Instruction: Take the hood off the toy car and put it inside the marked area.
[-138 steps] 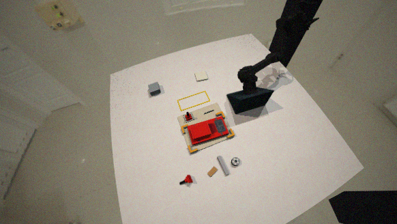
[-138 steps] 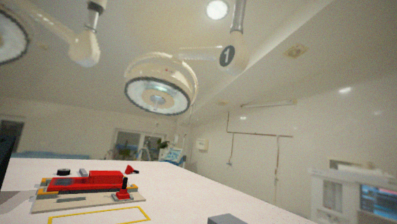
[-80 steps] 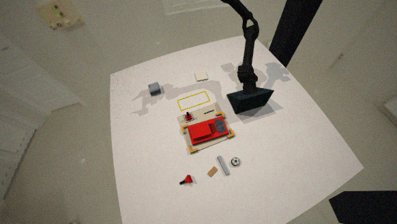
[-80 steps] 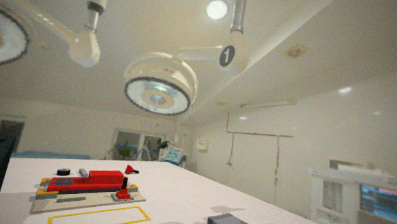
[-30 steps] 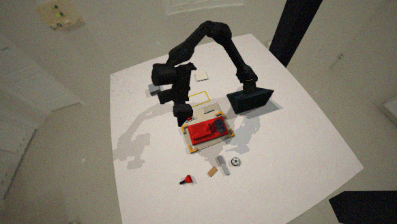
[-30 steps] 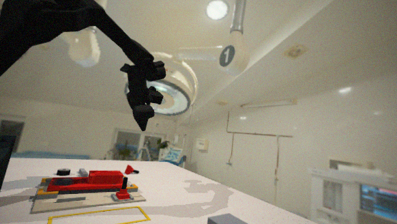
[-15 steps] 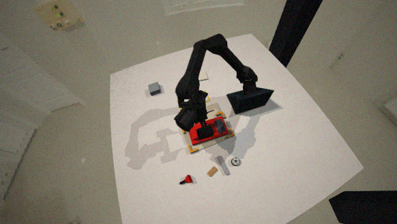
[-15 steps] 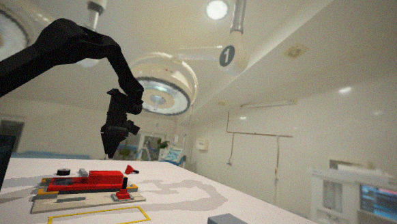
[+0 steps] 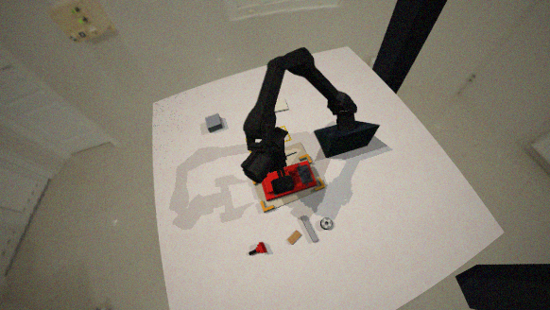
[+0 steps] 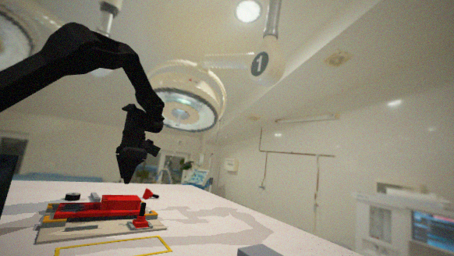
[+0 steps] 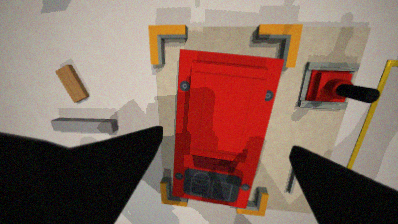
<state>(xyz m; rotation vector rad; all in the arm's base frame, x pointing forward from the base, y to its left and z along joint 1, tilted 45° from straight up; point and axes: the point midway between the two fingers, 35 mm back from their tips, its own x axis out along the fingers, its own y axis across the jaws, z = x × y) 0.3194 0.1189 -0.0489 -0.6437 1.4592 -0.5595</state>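
My gripper tip is 6 cm above the red hood. The rest, counted from my gripper tip: cream tile: 10 cm behind, 40 cm to the right, 9 cm below; tan block: 21 cm to the left, 9 cm below; grey bar: 6 cm behind, 19 cm to the left, 9 cm below.
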